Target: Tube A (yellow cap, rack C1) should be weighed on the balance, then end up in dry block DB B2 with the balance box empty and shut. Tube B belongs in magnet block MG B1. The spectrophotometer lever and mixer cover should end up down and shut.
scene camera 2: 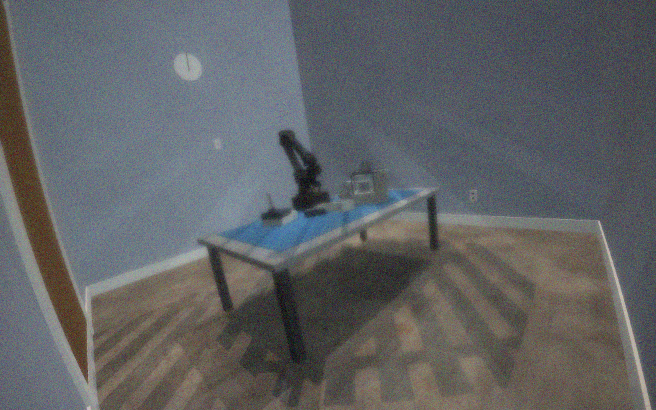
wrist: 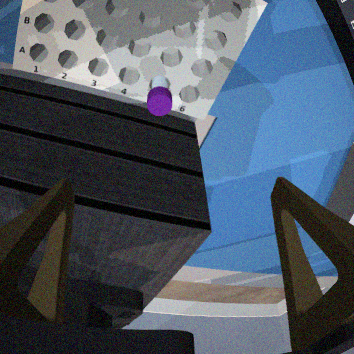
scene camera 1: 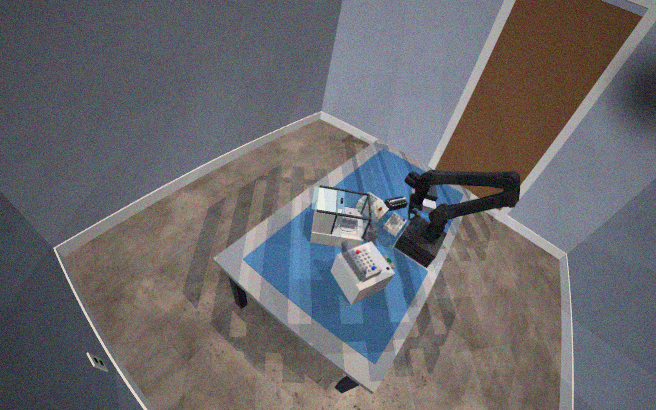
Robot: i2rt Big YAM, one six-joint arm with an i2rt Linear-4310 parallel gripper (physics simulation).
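My gripper (scene camera 1: 412,213) (wrist: 173,187) is open and empty, its fingers wide apart beside the black arm base in the wrist view. Beyond the base lies a pale rack (scene camera 1: 393,226) (wrist: 55,41) marked A, B and 1 to 6. A purple-capped tube (wrist: 159,100) stands in it at A5. The balance (scene camera 1: 325,235) has a framed glass box; its door state is unclear. A white keypad instrument (scene camera 1: 350,285) stands near it. A yellow cap is not visible in the wrist view, and I cannot identify tube A, tube B, the lever or the mixer cover.
The black arm base (scene camera 1: 420,245) (wrist: 105,165) stands close to the rack. A white device with a red spot (scene camera 1: 372,205) and a dark block (scene camera 1: 396,202) lie beyond the rack. A black-and-white device (scene camera 1: 429,203) (scene camera 2: 277,216) stands beside the arm on the blue mat (scene camera 1: 295,260).
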